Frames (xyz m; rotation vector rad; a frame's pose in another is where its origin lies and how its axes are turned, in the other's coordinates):
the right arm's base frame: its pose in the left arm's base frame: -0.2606 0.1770 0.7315 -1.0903 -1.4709 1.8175
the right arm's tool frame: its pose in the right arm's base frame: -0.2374 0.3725 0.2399 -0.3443 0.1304 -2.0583
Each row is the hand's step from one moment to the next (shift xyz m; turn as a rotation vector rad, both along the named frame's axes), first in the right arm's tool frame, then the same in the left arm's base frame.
Working: the right arm's tool frame: its pose in the left arm's base frame: -0.3168 -0.2333 0.4466 0.4184 -1.5716 0.0077

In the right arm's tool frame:
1: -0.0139 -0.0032 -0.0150 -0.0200 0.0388 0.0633
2: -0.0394 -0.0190 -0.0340 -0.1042 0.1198 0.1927
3: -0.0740 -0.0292 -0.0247 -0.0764 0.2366 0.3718
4: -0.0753 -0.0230 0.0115 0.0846 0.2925 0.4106
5: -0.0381 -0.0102 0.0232 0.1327 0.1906 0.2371
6: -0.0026 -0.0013 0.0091 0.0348 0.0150 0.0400
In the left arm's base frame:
1: 0.0151 0.0045 -0.0134 -0.0716 0.0247 -0.0131
2: 0.0373 0.0014 -0.0410 -0.2192 0.0879 -0.0812
3: 0.0305 -0.0016 -0.0775 -0.4225 0.1425 -0.0348
4: -0.0060 -0.0050 -0.0792 -0.4726 0.1428 0.1327
5: -0.0202 -0.0057 -0.0407 -0.2775 0.0810 0.1631
6: -0.0085 -0.0029 -0.0033 -0.0421 -0.0055 0.0352

